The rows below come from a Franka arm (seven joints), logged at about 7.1 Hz.
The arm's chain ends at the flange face. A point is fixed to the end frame.
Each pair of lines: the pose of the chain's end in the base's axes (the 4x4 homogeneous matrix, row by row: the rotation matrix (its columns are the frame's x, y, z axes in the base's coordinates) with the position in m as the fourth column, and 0 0 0 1 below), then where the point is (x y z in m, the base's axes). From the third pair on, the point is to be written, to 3 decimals.
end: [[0.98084, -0.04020, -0.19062, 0.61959], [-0.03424, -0.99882, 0.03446, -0.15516], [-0.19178, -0.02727, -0.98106, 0.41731], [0, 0, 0, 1]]
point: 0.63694 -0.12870 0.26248
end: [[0.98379, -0.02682, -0.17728, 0.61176], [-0.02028, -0.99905, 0.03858, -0.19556], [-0.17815, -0.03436, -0.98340, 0.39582], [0, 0, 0, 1]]
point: 0.63093 -0.16784 0.24143
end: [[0.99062, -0.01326, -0.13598, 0.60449], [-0.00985, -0.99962, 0.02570, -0.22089], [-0.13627, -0.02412, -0.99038, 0.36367], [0, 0, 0, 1]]
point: 0.630 -0.195 0.210
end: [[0.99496, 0.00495, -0.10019, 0.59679], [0.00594, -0.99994, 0.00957, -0.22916], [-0.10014, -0.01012, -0.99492, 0.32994], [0, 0, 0, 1]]
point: 0.627 -0.205 0.177
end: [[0.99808, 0.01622, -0.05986, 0.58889], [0.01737, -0.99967, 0.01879, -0.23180], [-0.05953, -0.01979, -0.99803, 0.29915], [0, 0, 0, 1]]
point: 0.625 -0.205 0.148
